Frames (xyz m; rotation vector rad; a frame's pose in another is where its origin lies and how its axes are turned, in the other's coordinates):
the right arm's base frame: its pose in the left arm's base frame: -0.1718 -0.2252 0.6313 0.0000 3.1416 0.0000
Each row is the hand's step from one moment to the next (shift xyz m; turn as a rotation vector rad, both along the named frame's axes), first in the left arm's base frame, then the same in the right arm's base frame.
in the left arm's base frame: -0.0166 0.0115 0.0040 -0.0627 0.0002 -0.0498
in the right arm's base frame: 0.0166 0.0115 -0.0040 0.0627 0.0002 0.0498
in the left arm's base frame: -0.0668 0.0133 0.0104 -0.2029 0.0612 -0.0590
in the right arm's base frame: 0.0668 0.0133 -0.0104 0.2029 0.0612 0.0590
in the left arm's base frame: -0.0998 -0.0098 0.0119 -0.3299 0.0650 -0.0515
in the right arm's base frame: 0.0998 -0.0098 -0.0119 0.3299 0.0650 0.0515
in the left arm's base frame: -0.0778 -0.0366 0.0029 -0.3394 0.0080 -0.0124
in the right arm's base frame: 0.0778 -0.0366 -0.0029 0.3394 0.0080 0.0124
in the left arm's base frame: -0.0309 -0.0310 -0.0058 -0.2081 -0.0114 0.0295
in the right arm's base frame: 0.0309 -0.0310 0.0058 0.2081 -0.0114 -0.0295
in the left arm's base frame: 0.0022 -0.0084 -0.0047 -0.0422 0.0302 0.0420
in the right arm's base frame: -0.0022 -0.0084 0.0047 0.0422 0.0302 -0.0420
